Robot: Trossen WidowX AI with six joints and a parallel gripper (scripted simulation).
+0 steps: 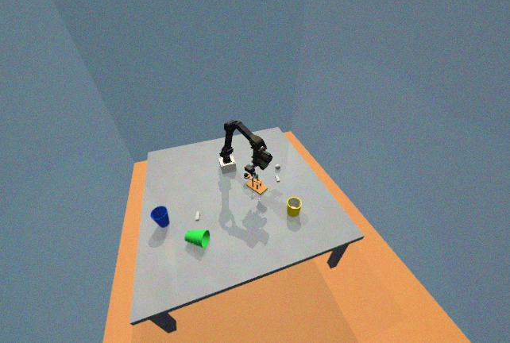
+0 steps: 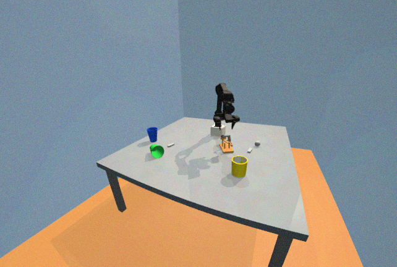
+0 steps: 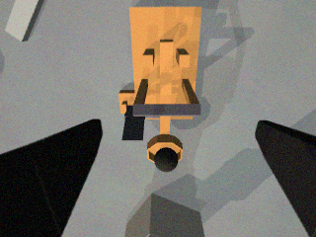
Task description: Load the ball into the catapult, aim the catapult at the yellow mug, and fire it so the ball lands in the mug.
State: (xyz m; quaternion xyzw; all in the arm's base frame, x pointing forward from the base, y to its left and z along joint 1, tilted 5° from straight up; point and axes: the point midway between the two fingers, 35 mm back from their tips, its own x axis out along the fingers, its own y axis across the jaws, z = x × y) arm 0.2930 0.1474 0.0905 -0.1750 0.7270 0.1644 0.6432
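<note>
Now: gripper tip 10 cm past the black ball, 5 cm to the left of it and 10 cm above it. From my gripper tip the other things lie so: orange catapult: 4 cm behind, 1 cm to the right, 11 cm below; then yellow mug: 28 cm ahead, 15 cm to the left, 14 cm below; then pale grey ball: 13 cm behind, 23 cm to the left, 14 cm below.
</note>
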